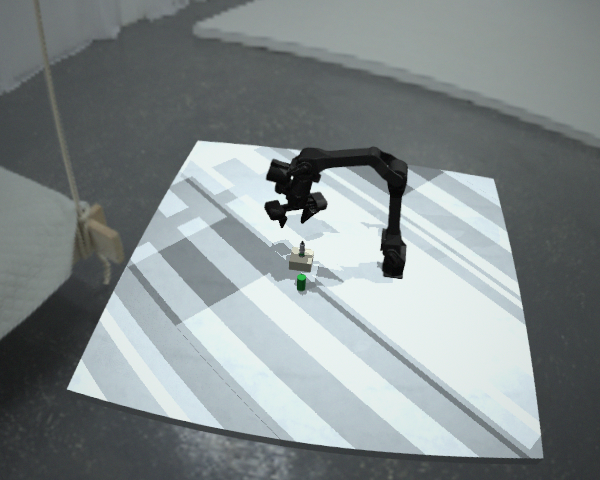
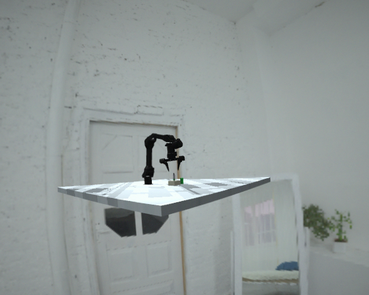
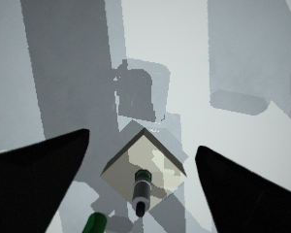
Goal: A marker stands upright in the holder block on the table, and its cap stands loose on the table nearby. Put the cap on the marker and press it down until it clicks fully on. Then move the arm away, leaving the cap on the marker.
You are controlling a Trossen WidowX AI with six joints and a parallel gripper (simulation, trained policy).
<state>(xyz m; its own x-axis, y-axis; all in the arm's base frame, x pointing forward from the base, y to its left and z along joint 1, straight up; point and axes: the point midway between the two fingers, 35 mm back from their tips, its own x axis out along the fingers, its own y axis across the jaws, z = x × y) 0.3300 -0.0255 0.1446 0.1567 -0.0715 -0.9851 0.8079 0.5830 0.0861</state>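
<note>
Right now the green cap is 150 mm to the left of my gripper tip, 90 mm below it and 60 mm behind it. Also, from my gripper tip: holder block (90 mm below, 50 mm to the left, 40 mm behind).
</note>
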